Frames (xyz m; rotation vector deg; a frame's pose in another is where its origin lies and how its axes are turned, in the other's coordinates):
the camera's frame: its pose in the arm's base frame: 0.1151 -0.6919 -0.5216 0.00 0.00 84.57
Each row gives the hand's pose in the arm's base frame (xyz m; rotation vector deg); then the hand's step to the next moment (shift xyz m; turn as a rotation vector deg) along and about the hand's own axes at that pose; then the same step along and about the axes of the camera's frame.
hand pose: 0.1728 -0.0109 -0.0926 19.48 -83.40 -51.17
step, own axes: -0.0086 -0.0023 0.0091 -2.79 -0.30 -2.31
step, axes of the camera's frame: 0.0065 0.0089 -0.0064 1.26 -2.32 -2.50
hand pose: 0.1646 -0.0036 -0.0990 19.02 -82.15 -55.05
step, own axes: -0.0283 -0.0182 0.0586 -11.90 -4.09 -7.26
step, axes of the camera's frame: 0.0240 0.0591 -0.0223 4.25 -6.59 -12.23
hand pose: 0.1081 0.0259 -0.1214 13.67 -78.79 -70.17
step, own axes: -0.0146 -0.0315 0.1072 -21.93 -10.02 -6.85
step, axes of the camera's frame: 0.0420 0.1045 -0.0029 9.44 -5.35 -22.60
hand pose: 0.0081 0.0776 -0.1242 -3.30 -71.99 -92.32
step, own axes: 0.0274 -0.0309 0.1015 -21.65 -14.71 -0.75
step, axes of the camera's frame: 0.0442 0.0918 0.0404 12.61 1.66 -22.89
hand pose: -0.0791 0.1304 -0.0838 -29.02 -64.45 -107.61
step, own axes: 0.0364 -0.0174 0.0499 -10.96 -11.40 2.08
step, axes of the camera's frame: 0.0257 0.0411 0.0420 9.01 4.62 -12.33
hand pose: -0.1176 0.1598 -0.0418 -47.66 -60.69 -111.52
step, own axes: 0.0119 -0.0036 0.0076 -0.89 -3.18 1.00
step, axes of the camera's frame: 0.0036 0.0080 0.0116 2.12 2.27 -1.50
